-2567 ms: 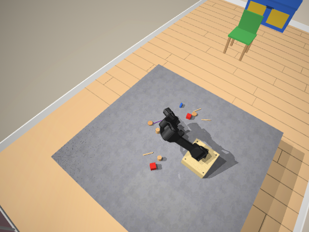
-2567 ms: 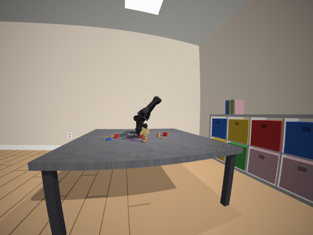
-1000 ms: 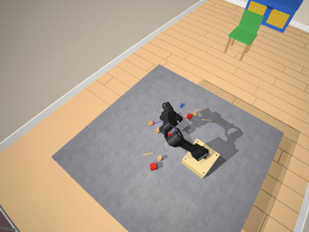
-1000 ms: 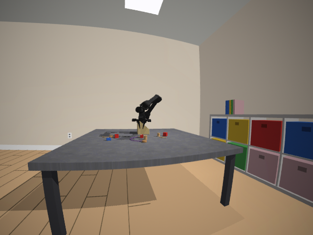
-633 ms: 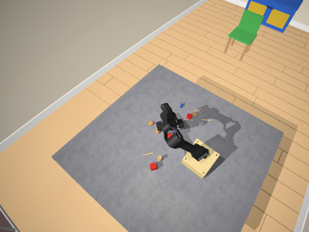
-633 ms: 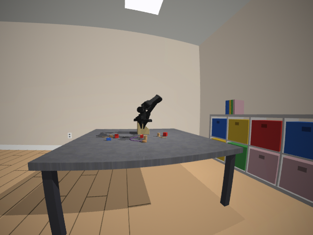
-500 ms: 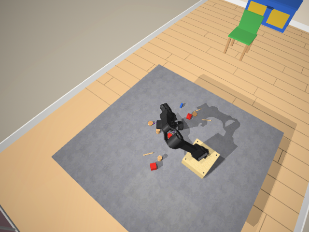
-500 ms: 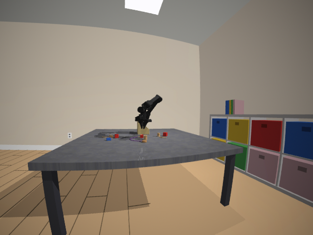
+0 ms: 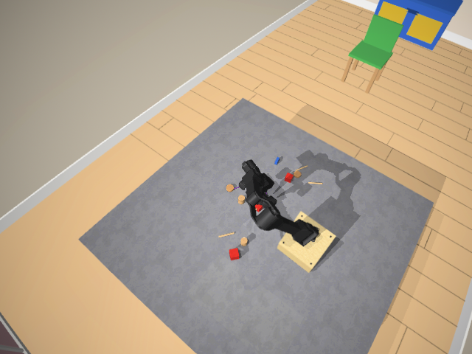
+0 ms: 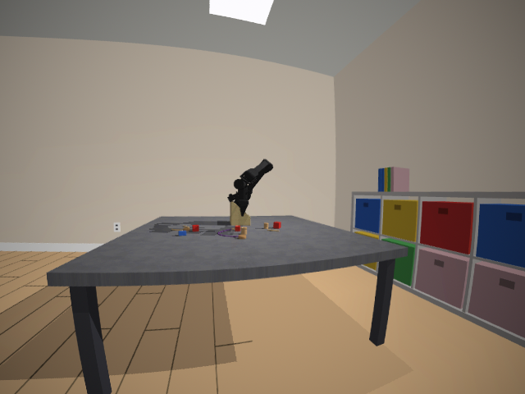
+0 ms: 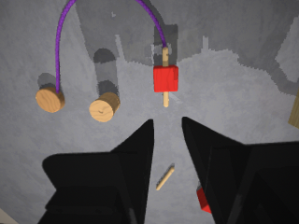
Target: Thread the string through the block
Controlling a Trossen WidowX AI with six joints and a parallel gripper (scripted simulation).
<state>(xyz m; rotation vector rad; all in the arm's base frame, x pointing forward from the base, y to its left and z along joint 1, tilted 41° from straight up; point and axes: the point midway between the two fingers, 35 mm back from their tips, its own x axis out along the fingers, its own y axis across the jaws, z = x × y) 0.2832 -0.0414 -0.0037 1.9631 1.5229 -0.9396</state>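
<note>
The red wooden block lies 80 mm below my gripper tip, 20 mm to the right of it and 10 mm behind it. The rest, counted from my gripper tip: wooden cylinder 80 mm ahead, 70 mm below, 10 mm to the right; then stick on the string 80 mm below, 40 mm to the right, 10 mm behind; then loose stick 170 mm to the left, 90 mm below, 40 mm ahead.
</note>
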